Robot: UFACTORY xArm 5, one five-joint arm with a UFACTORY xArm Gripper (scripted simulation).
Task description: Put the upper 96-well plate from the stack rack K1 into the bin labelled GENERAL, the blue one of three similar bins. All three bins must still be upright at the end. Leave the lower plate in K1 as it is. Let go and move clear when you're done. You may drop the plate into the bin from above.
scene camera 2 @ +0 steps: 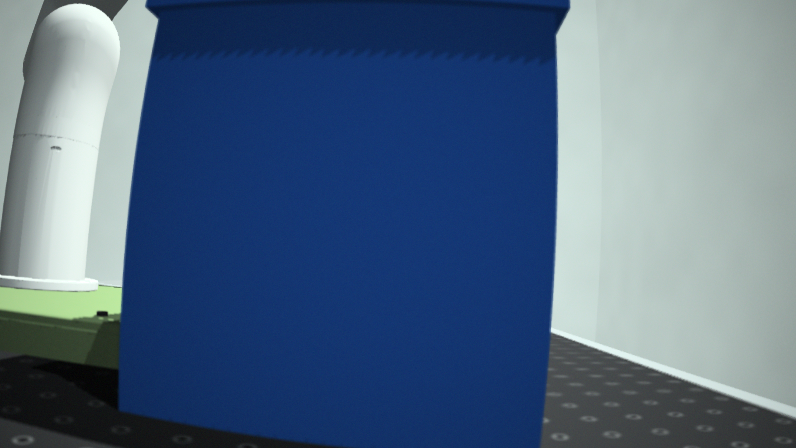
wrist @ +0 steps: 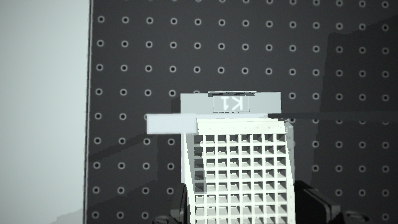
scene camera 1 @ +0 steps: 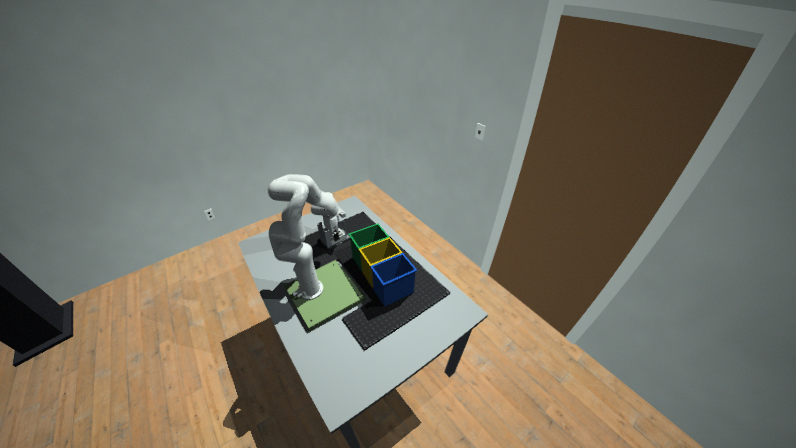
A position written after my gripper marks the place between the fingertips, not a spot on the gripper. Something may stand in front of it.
I see my gripper (wrist: 239, 200), a white 96-well plate (wrist: 241, 142), a green bin (scene camera 1: 375, 233) and a yellow bin (scene camera 1: 377, 252).
Scene camera 2 misses the white 96-well plate, which is hidden by a blue bin. Scene camera 2 misses the green bin, which is hidden by a blue bin.
